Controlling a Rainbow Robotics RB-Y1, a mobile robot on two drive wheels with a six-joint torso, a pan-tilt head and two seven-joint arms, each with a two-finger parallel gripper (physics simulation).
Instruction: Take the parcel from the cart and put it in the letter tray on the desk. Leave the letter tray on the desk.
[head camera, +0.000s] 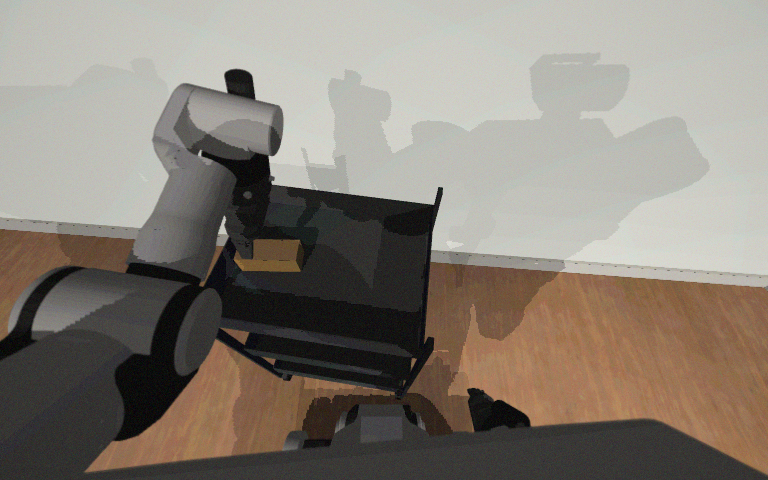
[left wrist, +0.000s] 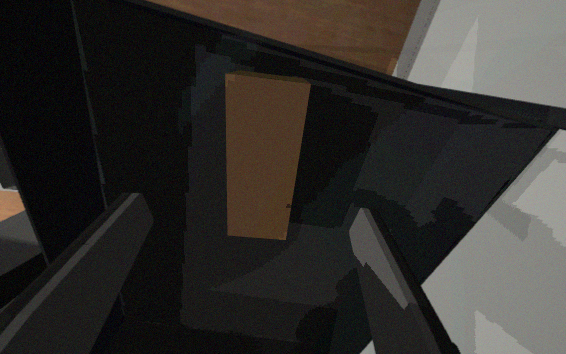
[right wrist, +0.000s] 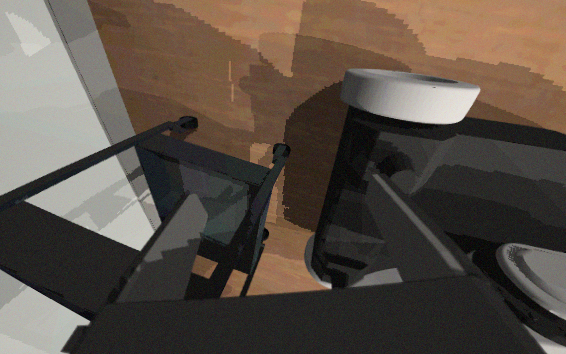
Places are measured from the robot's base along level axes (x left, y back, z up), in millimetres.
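Where they show: left gripper, fingertip midpoint: (head camera: 253, 233) (left wrist: 254, 213); right gripper, fingertip midpoint: (head camera: 476, 413) (right wrist: 283, 196).
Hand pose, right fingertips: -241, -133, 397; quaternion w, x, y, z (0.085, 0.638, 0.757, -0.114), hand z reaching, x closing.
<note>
After its pixels a point has its place, as x, y, z.
The parcel (head camera: 276, 249) {229, -419, 715} (left wrist: 264, 157) {262, -420, 715} is a tan-orange box lying on the dark top of the cart (head camera: 351, 288) {68, -353, 663} (left wrist: 240, 305) {-10, -398, 663} (right wrist: 65, 250) {-98, -399, 427}, near the cart's left side in the head view. My left gripper (head camera: 244, 244) {258, -419, 774} (left wrist: 254, 213) {258, -419, 774} is open and points down over the cart. In the left wrist view the parcel shows beyond and partly between its spread fingertips, and no contact is visible. The left arm partly covers the cart's left side in the head view. My right gripper (right wrist: 283, 196) {-241, -133, 397} is open and empty, away from the parcel, low at my right side. The letter tray and desk do not show.
A pale wall (head camera: 481, 56) {-216, -802, 931} (right wrist: 40, 100) {-187, -804, 192} stands behind the cart. The wooden floor (head camera: 651, 328) {-1158, -475, 1} (right wrist: 480, 30) {-367, 124, 0} lies around the cart. My mobile base, with a white wheel (right wrist: 410, 97), is close to the cart's near side. The cart has upright corner posts and a lower shelf.
</note>
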